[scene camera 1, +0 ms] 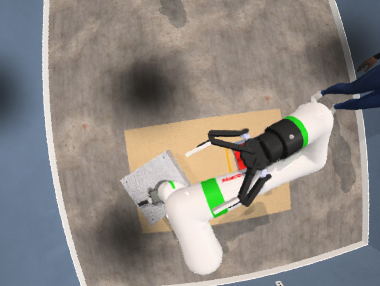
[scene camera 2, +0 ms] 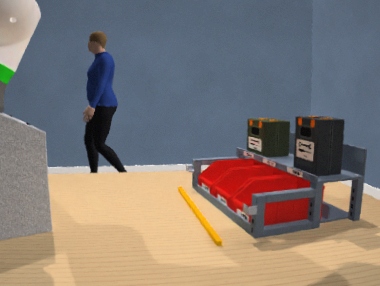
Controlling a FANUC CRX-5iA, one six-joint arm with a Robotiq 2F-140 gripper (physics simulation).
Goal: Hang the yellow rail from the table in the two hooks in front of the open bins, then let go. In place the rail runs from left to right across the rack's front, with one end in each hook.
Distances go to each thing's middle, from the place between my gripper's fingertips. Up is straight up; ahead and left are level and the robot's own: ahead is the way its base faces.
My gripper is now 490 mm short of the dark grey toolbox [scene camera 2: 318, 149], 320 mm to the left of it and 780 mm above it.
